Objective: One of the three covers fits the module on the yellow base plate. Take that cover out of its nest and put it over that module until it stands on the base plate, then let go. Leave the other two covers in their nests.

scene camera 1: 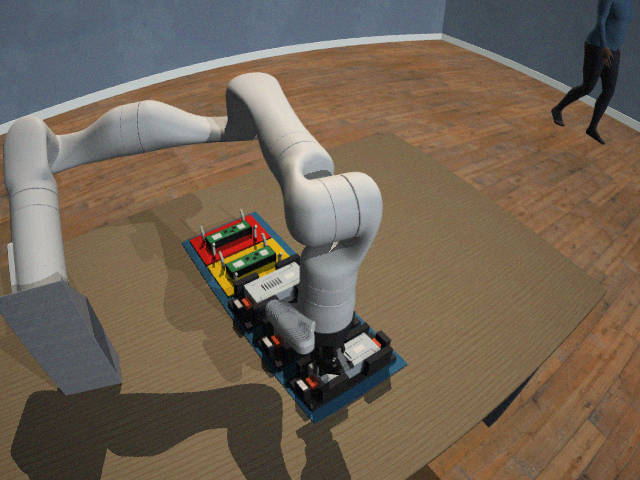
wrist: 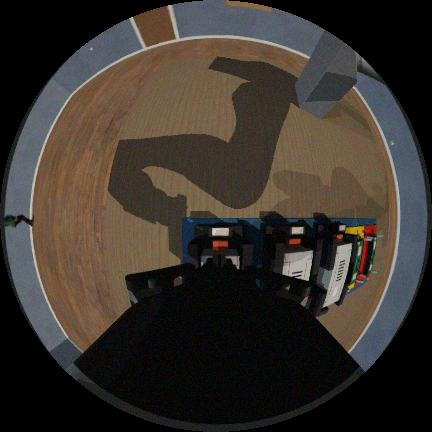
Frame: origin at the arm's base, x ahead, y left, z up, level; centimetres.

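Seen in the pictures: gripper, fingertip midpoint: (scene camera 1: 320, 372) (wrist: 218, 261); arm's base at its link origin: (scene camera 1: 44, 298).
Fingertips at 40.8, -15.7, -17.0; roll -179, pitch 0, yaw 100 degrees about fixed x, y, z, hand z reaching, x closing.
Observation:
Offsets run from my fingertips to a thing's top centre, as dx, dy, dz. "pt": to the spot under its first point.
My gripper (scene camera 1: 330, 364) (wrist: 218, 261) is shut and empty, low over the light grey cover {+5.2, +1.3, -0.2} (scene camera 1: 361, 348) (wrist: 205, 260) in the nearest nest, and hides its middle. The middle cover {+2.9, +11.9, -0.2} (wrist: 298, 264) sits in its nest beside it, mostly hidden behind the wrist in the scene view. The cover with a row of dark slots {pt -0.2, +22.1, -0.2} (scene camera 1: 273, 283) (wrist: 336, 277) sits in the nest nearest the yellow base plate {pt -9.1, +30.2, -4.6} (scene camera 1: 222, 282) (wrist: 355, 231). A green-topped module {pt -1.4, +32.5, -2.6} (scene camera 1: 252, 259) (wrist: 357, 260) stands uncovered on that plate, between upright pins.
A red base plate {pt -11.0, +42.0, -4.6} (scene camera 1: 202, 249) (wrist: 370, 229) with another green-topped module (scene camera 1: 229, 234) and pins lies beyond the yellow one. Black nest walls with orange and white blocks line the blue board {pt -2.9, -5.1, -5.0} (scene camera 1: 315, 414) (wrist: 187, 235). The grey arm pedestal (scene camera 1: 77, 341) (wrist: 327, 85) stands off to one side.

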